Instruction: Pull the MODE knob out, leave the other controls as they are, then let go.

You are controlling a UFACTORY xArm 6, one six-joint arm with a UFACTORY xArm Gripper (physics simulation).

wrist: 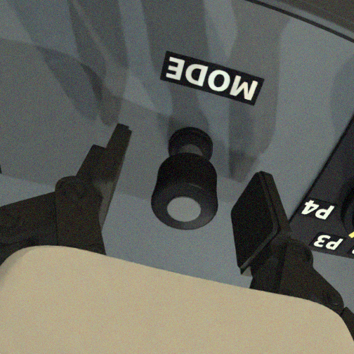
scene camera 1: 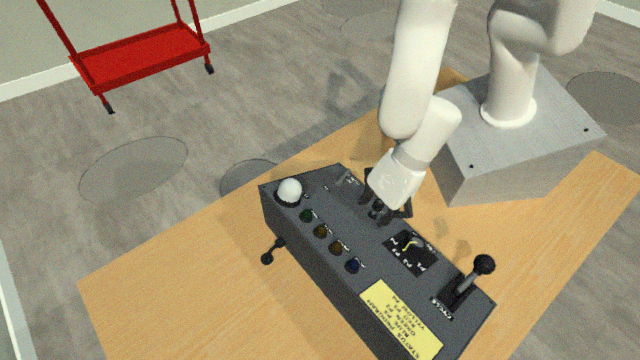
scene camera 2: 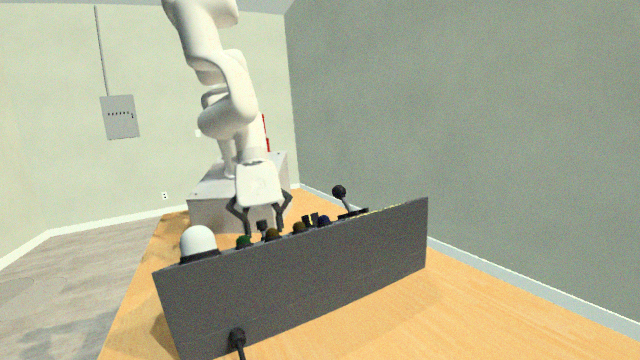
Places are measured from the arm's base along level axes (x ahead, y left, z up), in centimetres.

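Where they show: gripper, between the fingertips: [scene camera 1: 371, 213]; arm's base, origin of its link: [scene camera 1: 507, 110].
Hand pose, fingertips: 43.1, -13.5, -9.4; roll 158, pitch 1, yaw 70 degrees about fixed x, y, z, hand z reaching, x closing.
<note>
Things, the pixels of their top centre, and the offset from my fingertips, as dx, dy, dz. "spot": a spot on its surface instead.
- black MODE knob, centre of its top: [scene camera 1: 379, 201] [scene camera 2: 261, 219] -1.8, +0.3, +3.4
- program selector, centre of its top: [scene camera 1: 417, 241] [scene camera 2: 309, 211] +1.8, +11.8, +2.7
- ball-topped CYCLE lever, centre of its top: [scene camera 1: 488, 260] [scene camera 2: 338, 185] -1.0, +24.8, +6.3
- white dome, a spot on its surface: [scene camera 2: 198, 242] [scene camera 1: 282, 193] spot: +12.7, -16.3, +8.5
- toggle switch, centre of its top: [scene camera 1: 344, 171] -4.9, -11.3, +2.7
The black MODE knob [scene camera 1: 377, 205] [scene camera 2: 262, 226] [wrist: 184, 186] stands up from the sloped top of the dark grey control box [scene camera 1: 320, 272] [scene camera 2: 300, 280]. In the wrist view it has a wide cap with a pale round end and a narrower neck over a black collar, below the MODE label [wrist: 212, 77]. My gripper [scene camera 1: 373, 211] [scene camera 2: 263, 232] [wrist: 186, 172] is open, with one finger on each side of the knob and a visible gap to each in the wrist view. The fingers hold nothing. In scene camera 1 the gripper partly hides the knob area.
The program selector [scene camera 1: 414, 244] [scene camera 2: 310, 220] is beside the right finger. The ball-topped CYCLE lever [scene camera 1: 483, 264] [scene camera 2: 339, 192], a white dome [scene camera 1: 289, 191] [scene camera 2: 198, 242], a toggle switch [scene camera 1: 343, 177] and several coloured lamps also stand on the box. A red cart [scene camera 1: 145, 56] stands on the floor.
</note>
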